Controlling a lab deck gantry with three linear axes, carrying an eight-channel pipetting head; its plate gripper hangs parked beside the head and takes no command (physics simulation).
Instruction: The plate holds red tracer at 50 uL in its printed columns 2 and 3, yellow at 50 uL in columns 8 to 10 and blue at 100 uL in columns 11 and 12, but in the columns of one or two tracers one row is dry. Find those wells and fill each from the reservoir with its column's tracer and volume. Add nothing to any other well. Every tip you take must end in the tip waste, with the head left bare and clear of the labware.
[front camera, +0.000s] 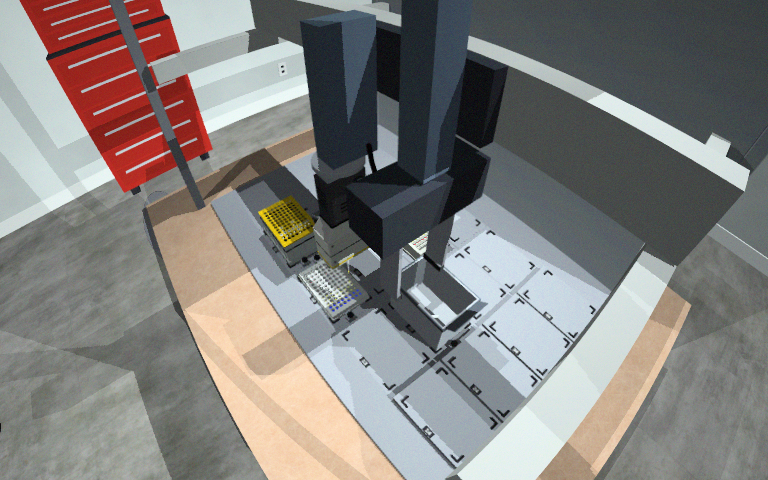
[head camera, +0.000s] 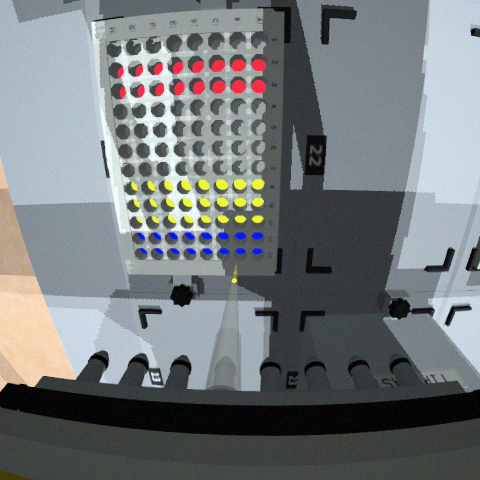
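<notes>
The plate (front camera: 333, 288) (head camera: 276, 150) lies below the pipetting head (front camera: 338, 240) (head camera: 240, 415). In the head view all eight wells of columns 2 and 3 show red, of 8 to 10 yellow, and of 11 and 12 blue; fill heights cannot be told. One channel carries a clear tip (front camera: 348, 264) (head camera: 225, 335) with a little yellow at its lower end; the other seven are bare. The tip's end appears just past column 12, above the deck. The tip waste (front camera: 444, 302) stands open-topped at the right. My plate gripper (front camera: 415, 281) hangs parked, open, with nothing between its fingers.
A yellow tip rack (front camera: 287, 219) stands behind and left of the plate, with some positions empty. A pale labware with red marks (front camera: 419, 243) shows partly behind the plate gripper. Black knobs (head camera: 181, 295) (head camera: 399, 308) stand on the deck near the plate.
</notes>
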